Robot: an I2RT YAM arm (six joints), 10 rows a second.
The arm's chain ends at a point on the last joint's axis. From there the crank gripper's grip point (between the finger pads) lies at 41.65 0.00 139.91 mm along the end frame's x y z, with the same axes.
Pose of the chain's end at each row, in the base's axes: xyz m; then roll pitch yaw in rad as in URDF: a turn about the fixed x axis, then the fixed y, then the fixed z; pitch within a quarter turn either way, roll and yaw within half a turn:
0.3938 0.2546 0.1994 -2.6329 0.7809 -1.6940
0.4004 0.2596 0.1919 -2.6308 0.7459 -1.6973
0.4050 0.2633 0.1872 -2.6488 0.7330 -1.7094
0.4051 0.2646 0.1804 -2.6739 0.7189 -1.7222
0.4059 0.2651 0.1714 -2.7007 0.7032 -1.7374
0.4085 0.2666 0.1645 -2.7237 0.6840 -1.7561
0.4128 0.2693 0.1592 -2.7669 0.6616 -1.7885
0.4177 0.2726 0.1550 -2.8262 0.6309 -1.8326
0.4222 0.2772 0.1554 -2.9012 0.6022 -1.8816
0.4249 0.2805 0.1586 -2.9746 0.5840 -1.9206
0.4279 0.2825 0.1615 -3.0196 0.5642 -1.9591
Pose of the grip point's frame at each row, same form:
0.4684 0.3022 0.0833 -2.6329 0.7809 -1.6940
0.4748 0.3028 0.0740 -2.6308 0.7459 -1.6973
0.4777 0.3052 0.0677 -2.6488 0.7330 -1.7094
0.4751 0.3054 0.0590 -2.6739 0.7189 -1.7222
0.4731 0.3046 0.0480 -2.7007 0.7032 -1.7374
0.4732 0.3038 0.0391 -2.7237 0.6840 -1.7561
0.4730 0.3043 0.0309 -2.7669 0.6616 -1.7885
0.4712 0.3047 0.0230 -2.8262 0.6309 -1.8326
0.4670 0.3076 0.0198 -2.9012 0.6022 -1.8816
0.4609 0.3113 0.0205 -2.9746 0.5840 -1.9206
0.4584 0.3122 0.0219 -3.0196 0.5642 -1.9591

